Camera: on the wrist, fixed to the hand. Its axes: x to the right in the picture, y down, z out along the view.
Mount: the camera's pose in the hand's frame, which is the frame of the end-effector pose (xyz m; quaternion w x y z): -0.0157 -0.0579 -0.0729 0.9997 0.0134 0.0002 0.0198
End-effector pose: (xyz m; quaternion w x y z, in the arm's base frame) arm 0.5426 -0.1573 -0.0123 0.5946 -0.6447 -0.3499 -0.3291
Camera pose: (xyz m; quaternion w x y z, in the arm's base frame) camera 0.4848 -0.2281 0.0111 0.6097 -0.6434 -0.3413 -0.3127
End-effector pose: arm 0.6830 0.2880 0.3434 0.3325 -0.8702 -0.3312 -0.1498
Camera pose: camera 0.6294 0.2635 0.4171 0.3471 -0.8721 -0.3158 -0.1389
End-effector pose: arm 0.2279 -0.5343 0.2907 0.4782 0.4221 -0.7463 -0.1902
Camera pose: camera 0.3205 -0.5459 0.2765 0.4763 0.4137 -0.7569 -0.1706
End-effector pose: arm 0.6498 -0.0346 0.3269 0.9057 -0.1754 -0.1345 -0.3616
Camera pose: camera 0.6066 -0.0945 0.2681 0.9150 -0.1658 -0.1357 -0.3418
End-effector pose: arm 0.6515 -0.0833 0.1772 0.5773 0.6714 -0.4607 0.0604
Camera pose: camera 0.7153 -0.0194 0.1497 0.5670 0.6698 -0.4730 0.0781
